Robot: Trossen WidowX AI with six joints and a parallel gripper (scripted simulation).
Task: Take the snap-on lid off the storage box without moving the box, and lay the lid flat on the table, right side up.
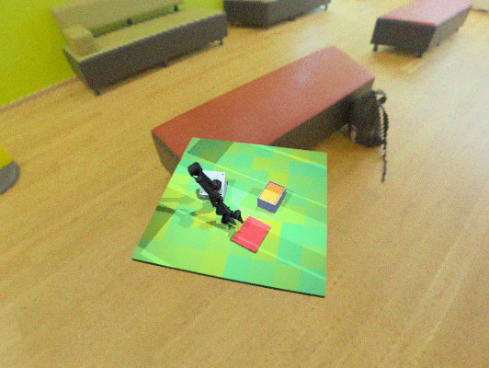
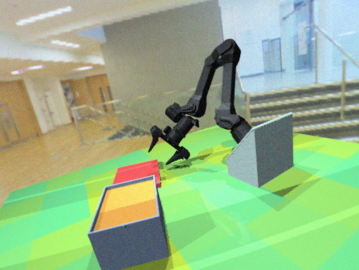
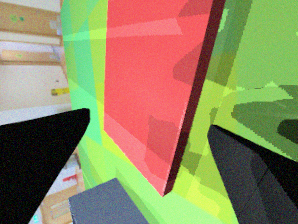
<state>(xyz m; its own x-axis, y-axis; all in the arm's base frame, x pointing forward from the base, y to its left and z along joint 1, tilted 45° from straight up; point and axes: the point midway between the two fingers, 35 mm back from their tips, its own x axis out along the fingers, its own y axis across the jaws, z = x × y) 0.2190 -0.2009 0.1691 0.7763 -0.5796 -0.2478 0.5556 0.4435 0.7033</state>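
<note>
Now: the red lid 90 mm ahead of my gripper tip, 50 mm below it and 20 mm to the right of it. Round my gripper tip: storage box: 290 mm to the left, 180 mm ahead, 10 mm below.
</note>
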